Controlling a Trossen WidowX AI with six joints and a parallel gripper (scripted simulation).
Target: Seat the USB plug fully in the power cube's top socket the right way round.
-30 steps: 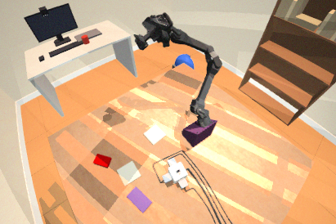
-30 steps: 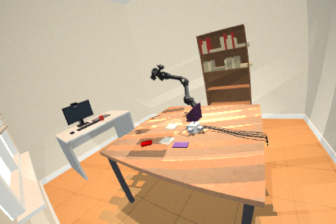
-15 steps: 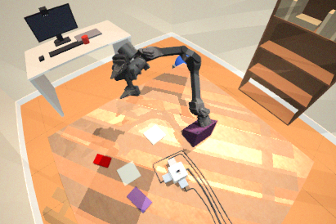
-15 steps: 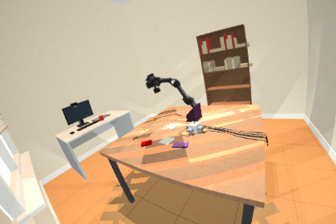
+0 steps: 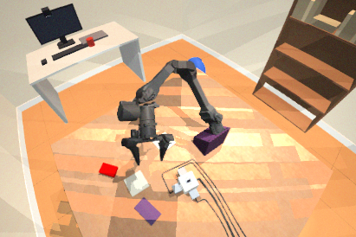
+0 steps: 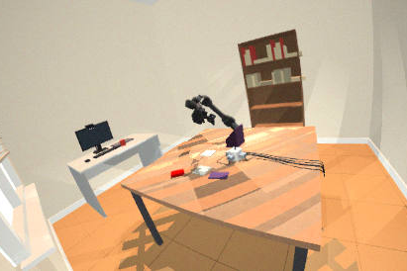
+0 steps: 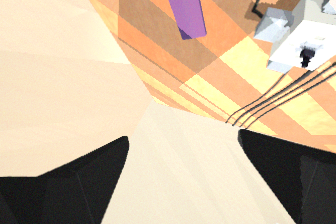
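Right now my gripper tip is 13 cm past the black USB plug, 8 cm to the right of it and 22 cm above it. Also, from my gripper tip: red block: 22 cm ahead, 21 cm to the right, 30 cm below; then light purple block: 11 cm ahead, 9 cm to the left, 31 cm below.
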